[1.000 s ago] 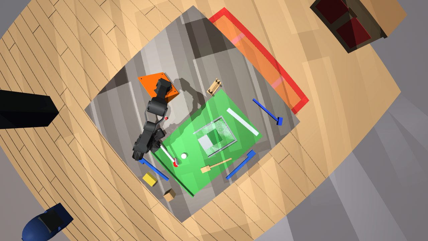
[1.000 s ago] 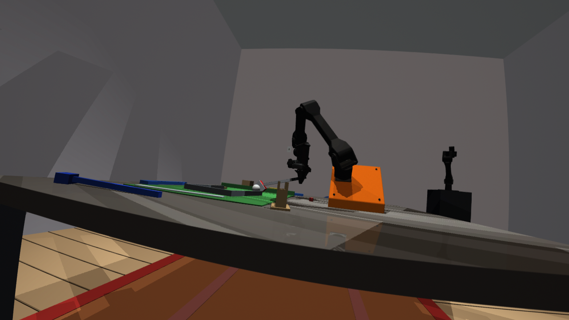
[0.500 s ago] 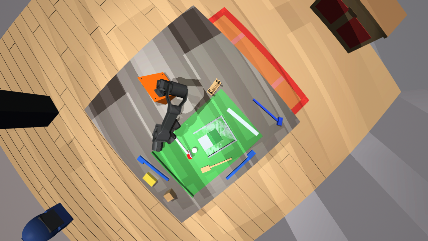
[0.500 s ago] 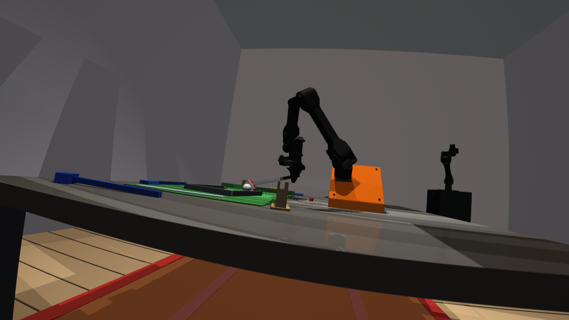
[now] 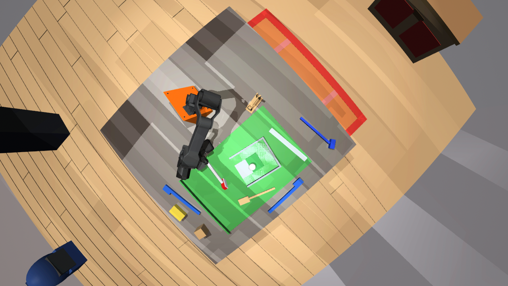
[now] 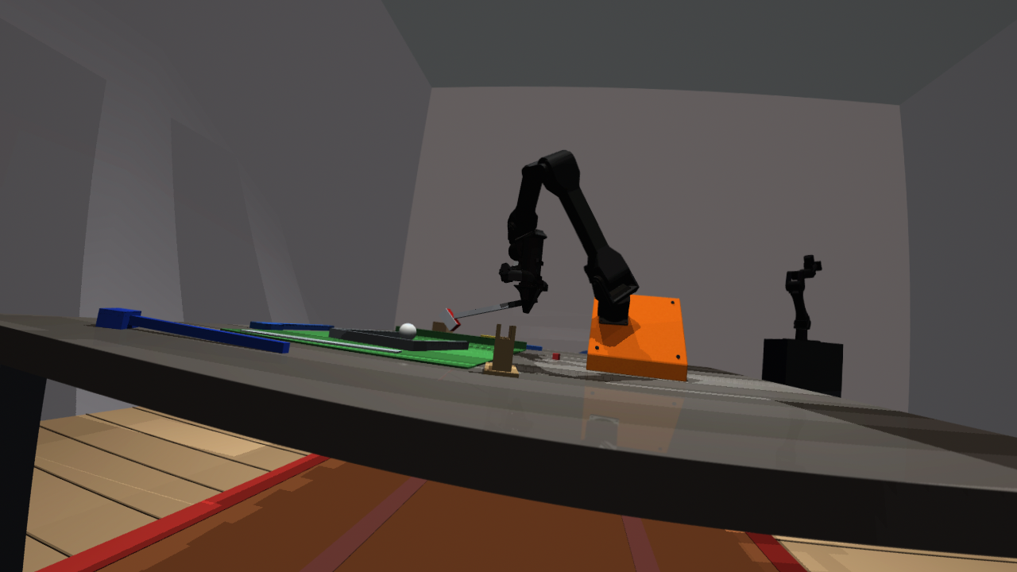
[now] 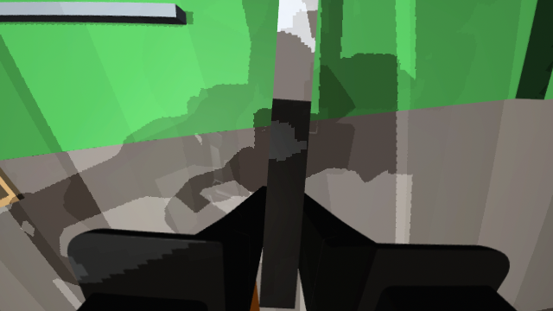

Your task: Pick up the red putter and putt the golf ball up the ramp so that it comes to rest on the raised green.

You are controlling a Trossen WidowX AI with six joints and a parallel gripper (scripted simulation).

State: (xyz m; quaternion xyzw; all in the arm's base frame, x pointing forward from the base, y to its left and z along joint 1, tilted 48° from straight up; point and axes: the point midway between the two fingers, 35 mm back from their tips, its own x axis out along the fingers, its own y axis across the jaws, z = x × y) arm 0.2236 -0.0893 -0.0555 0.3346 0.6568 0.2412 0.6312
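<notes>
The red putter lies 12 cm ahead of my gripper tip, 1 cm to the right of it and 1 cm below it. From my gripper tip the other things lie so: white golf ball (26 cm ahead, 16 cm to the left, 8 cm below); then small red cube (11 cm below, 9 cm behind, 1 cm to the right); then wooden stand (42 cm to the left, 8 cm below, 4 cm behind).
</notes>
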